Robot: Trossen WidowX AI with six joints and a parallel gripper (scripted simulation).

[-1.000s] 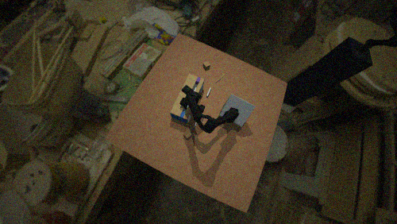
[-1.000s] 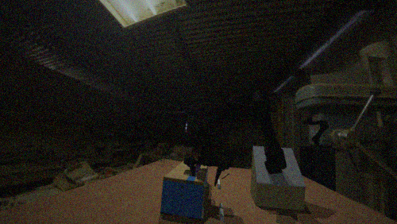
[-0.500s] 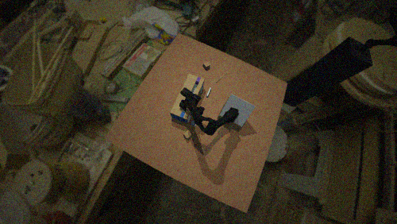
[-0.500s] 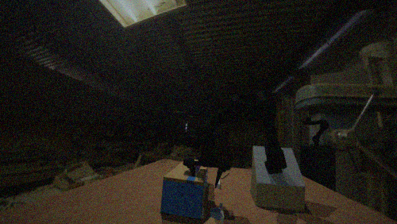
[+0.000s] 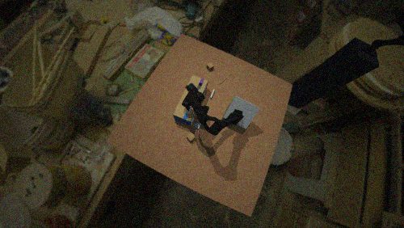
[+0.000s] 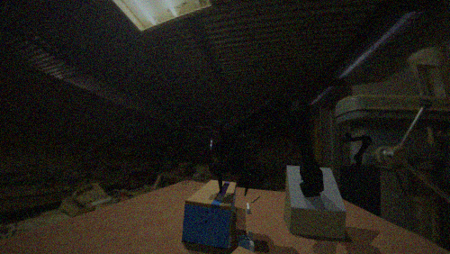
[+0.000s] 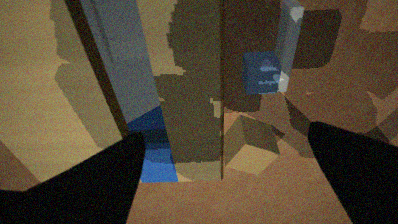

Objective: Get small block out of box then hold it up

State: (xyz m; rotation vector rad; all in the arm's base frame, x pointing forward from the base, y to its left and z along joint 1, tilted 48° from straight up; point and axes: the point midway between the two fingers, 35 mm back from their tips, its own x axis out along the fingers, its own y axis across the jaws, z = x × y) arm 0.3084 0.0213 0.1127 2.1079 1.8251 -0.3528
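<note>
Right now the small blue block is 50 mm behind my gripper tip, 50 mm to the left of it and 130 mm below it. From my gripper tip the other things lie so: box: 30 mm ahead, 120 mm to the right, 80 mm below.
</note>
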